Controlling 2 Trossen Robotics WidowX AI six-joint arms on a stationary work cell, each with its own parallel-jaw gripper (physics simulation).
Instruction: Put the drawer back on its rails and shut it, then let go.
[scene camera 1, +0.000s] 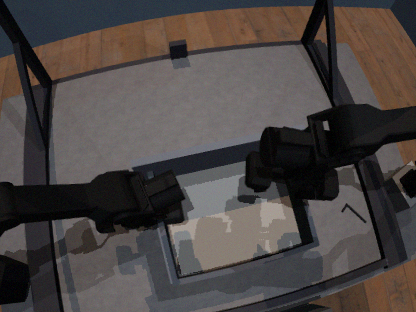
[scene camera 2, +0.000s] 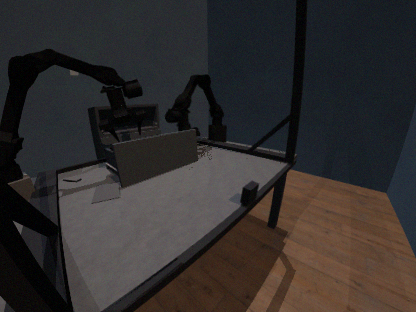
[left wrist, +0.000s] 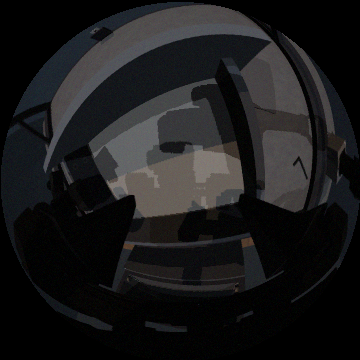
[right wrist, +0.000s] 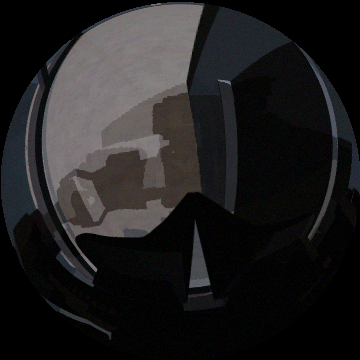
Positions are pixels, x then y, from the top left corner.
Labels:
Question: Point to a frame post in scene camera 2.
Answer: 30, 280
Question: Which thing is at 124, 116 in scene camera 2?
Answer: The left gripper.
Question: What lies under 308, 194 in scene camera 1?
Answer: The left gripper.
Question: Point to a flat grey plate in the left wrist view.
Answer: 257, 76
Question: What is the left gripper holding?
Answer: Nothing.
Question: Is the left gripper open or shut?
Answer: Open.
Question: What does the grey drawer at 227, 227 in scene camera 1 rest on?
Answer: The table.

